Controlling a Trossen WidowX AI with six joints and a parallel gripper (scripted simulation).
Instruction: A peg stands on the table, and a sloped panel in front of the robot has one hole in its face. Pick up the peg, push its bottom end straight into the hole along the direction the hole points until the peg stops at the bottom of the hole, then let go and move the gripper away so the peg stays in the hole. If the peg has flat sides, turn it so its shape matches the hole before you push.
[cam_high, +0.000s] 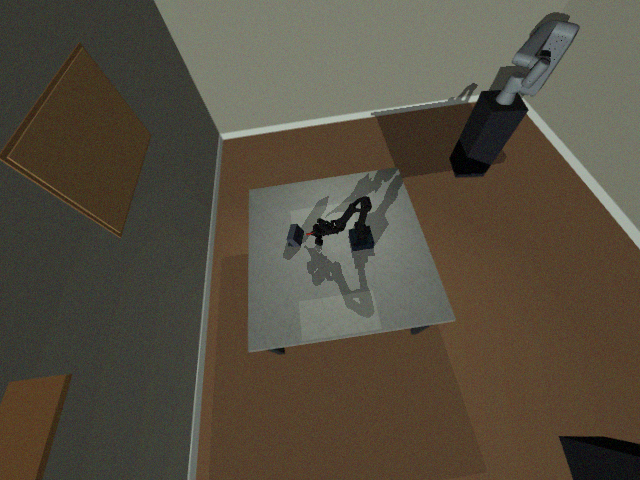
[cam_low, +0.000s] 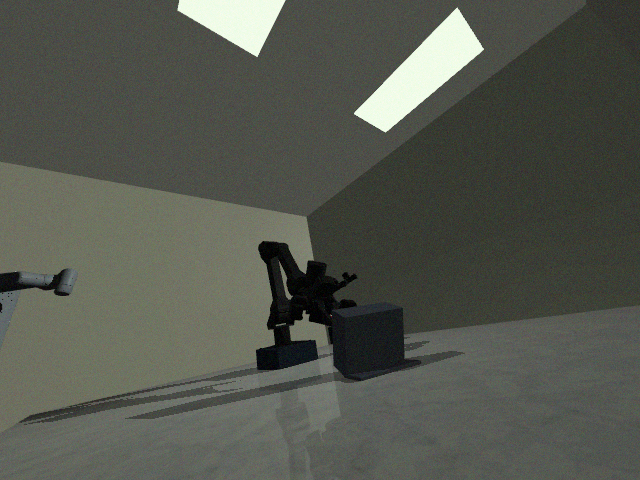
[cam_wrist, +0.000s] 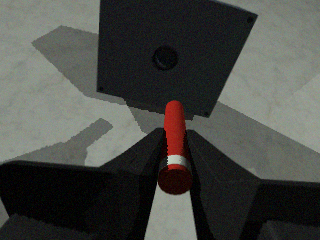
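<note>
My gripper tip is 12 cm short of the sloped panel, 3 cm above it and 1 cm to the left of it. Also, from my gripper tip: round red peg: 1 cm behind, 1 cm above; then thin foot plate: 14 cm ahead, 9 cm below, 1 cm to the right.
</note>
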